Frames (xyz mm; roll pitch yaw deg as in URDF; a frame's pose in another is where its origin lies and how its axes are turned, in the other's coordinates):
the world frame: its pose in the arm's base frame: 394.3 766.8 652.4 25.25 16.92 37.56
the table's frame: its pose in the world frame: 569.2 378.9 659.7 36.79 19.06 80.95
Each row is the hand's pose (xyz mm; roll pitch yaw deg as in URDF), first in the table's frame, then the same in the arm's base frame.
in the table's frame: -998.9 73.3 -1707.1 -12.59 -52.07 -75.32
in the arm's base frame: 95.0 -245.3 300.7 2.90 3.87 36.84
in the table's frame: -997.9 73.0 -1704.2 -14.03 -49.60 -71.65
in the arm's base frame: 96.9 -243.2 302.1 4.55 5.55 39.79
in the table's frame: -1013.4 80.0 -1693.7 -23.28 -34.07 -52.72
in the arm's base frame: 108.8 -255.1 312.8 11.33 13.03 59.54
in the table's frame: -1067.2 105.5 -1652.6 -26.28 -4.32 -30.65
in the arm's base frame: 153.4 -295.2 353.4 26.79 19.87 96.62
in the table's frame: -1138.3 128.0 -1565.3 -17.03 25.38 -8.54
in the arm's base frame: 242.4 -332.8 415.3 44.49 17.11 135.22
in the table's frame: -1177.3 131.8 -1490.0 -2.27 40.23 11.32
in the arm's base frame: 316.0 -341.0 456.9 53.58 10.37 157.07
